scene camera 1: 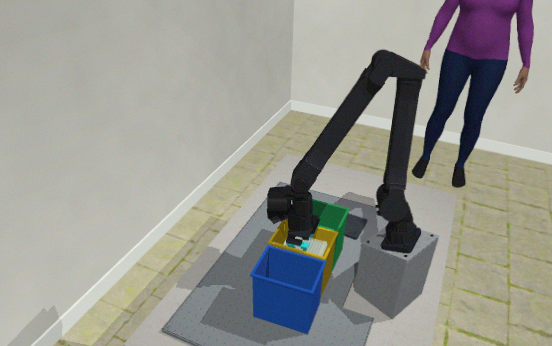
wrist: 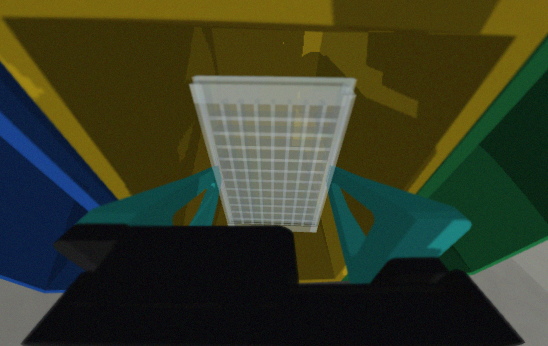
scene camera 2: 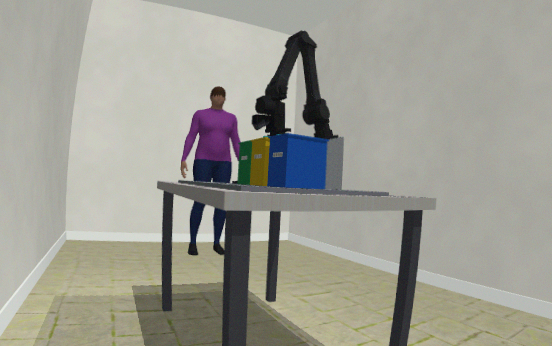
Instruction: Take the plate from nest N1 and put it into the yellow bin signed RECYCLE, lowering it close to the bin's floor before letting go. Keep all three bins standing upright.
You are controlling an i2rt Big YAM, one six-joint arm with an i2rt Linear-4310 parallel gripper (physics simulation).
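Where they show: gripper, fingertip midpoint: [scene camera 1: 304,248] [wrist: 273,172]; arm's base, link origin: [scene camera 1: 401,240].
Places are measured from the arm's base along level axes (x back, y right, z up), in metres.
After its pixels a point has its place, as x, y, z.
Observation:
A clear, gridded plate [scene camera 1: 318,247] @[-0.227, -0.077, -0.073] [wrist: 272,145] @[-0.298, -0.098, -0.075] is level inside the mouth of the yellow bin [scene camera 1: 327,272] @[-0.186, -0.084, -0.153] [scene camera 2: 259,167] @[-0.352, -0.126, -0.146] [wrist: 145,100] @[-0.318, -0.160, -0.068], a little below its rim. My gripper [scene camera 1: 300,244] @[-0.267, -0.093, -0.086] [wrist: 273,172] @[-0.267, -0.093, -0.086] is shut on the plate, with one teal finger against each long side. The plate is apart from the bin's walls, and bin floor shows below it in the wrist view. In the scene camera 2 view the plate is hidden by the bins. The yellow bin stands upright; its sign is too small to read.
The blue bin [scene camera 1: 285,300] @[-0.222, -0.290, -0.101] [scene camera 2: 306,162] @[-0.239, -0.294, -0.126] [wrist: 30,215] @[-0.209, -0.286, -0.073] and the green bin [scene camera 1: 334,215] @[-0.250, 0.096, -0.074] [scene camera 2: 244,172] @[-0.369, 0.012, -0.165] [wrist: 500,210] @[-0.270, 0.093, -0.061] stand upright close on either side of the yellow one. A dark pad [scene camera 1: 356,227] @[-0.206, 0.229, -0.203] lies between green bin and grey pedestal [scene camera 1: 382,277] @[-0.018, -0.074, -0.095]. A person [scene camera 1: 477,65] [scene camera 2: 216,135] stands behind.

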